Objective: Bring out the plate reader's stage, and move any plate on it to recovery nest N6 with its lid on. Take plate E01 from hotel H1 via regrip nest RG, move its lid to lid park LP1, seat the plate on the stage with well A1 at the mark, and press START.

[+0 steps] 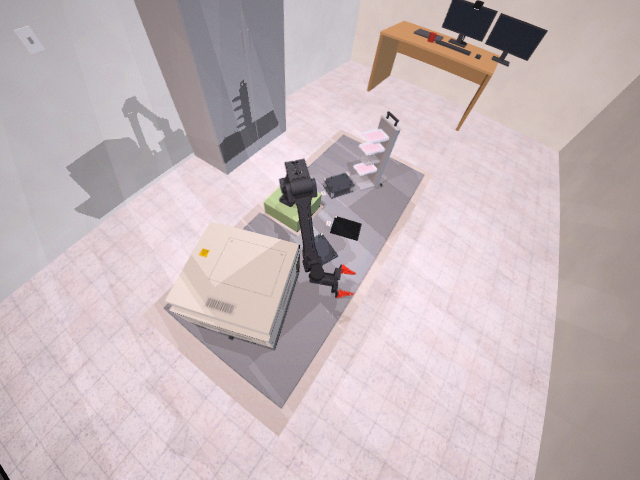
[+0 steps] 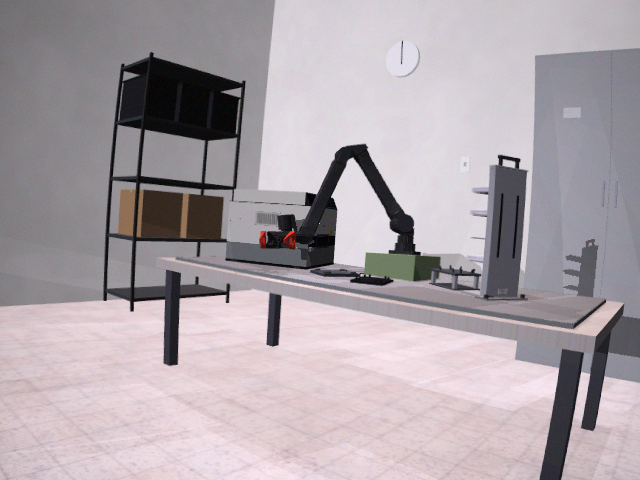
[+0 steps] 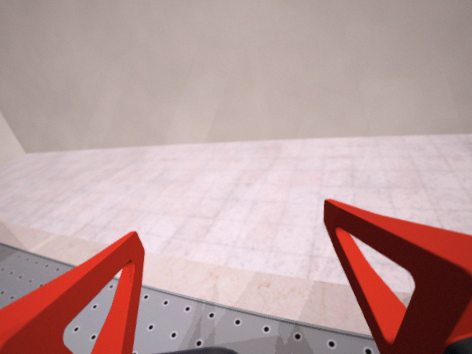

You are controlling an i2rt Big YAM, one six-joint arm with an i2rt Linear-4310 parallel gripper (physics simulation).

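Where they show: gripper, fingertip midpoint: (image 1: 354,283) (image 2: 271,240) (image 3: 231,226); arm's base, link origin: (image 2: 404,254).
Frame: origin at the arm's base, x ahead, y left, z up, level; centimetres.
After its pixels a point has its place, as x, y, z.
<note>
The beige plate reader (image 1: 248,279) @(20.0, -56.5, 23.3) (image 2: 245,217) @(34.9, -61.3, 10.9) stands at one end of the table. Its stage does not show; the arm partly hides the side facing it. My gripper (image 1: 353,283) @(53.7, -28.6, 3.1) (image 2: 277,239) @(53.7, -28.6, 3.1) (image 3: 231,226) @(53.7, -28.6, 3.1) is open and empty, in the air beside the reader, towards the table's long edge. The hotel (image 1: 387,155) @(36.3, 46.5, 16.7) (image 2: 508,232) @(31.5, 52.5, 12.7) stands at the other end, with pink-topped plates on several shelves; labels are unreadable. A raised dark stand (image 1: 339,183) @(17.1, 28.7, -3.1) (image 2: 454,271) @(18.2, 29.9, -3.2), a flat black holder (image 1: 345,228) @(34.7, 3.9, -8.1) (image 2: 372,279) @(35.2, 4.8, -8.1) and a grey holder (image 1: 325,249) @(31.7, -14.4, -8.0) (image 2: 333,272) @(32.4, -14.3, -7.9) lie between; I cannot tell which is which.
The arm stands on a green block (image 1: 284,209) @(1.8, -9.0, -0.3) (image 2: 390,264) @(13.2, 0.3, -3.8) near the table's rear edge. A perforated grey mat (image 1: 305,335) @(45.6, -57.4, -9.1) (image 3: 167,315) @(54.3, -19.4, -9.1) covers most of the table (image 2: 563,333) @(67.8, 78.2, -10.9). A tall grey cabinet (image 1: 206,67) (image 2: 573,206) stands behind; a black shelf rack (image 2: 139,155) stands beyond the reader.
</note>
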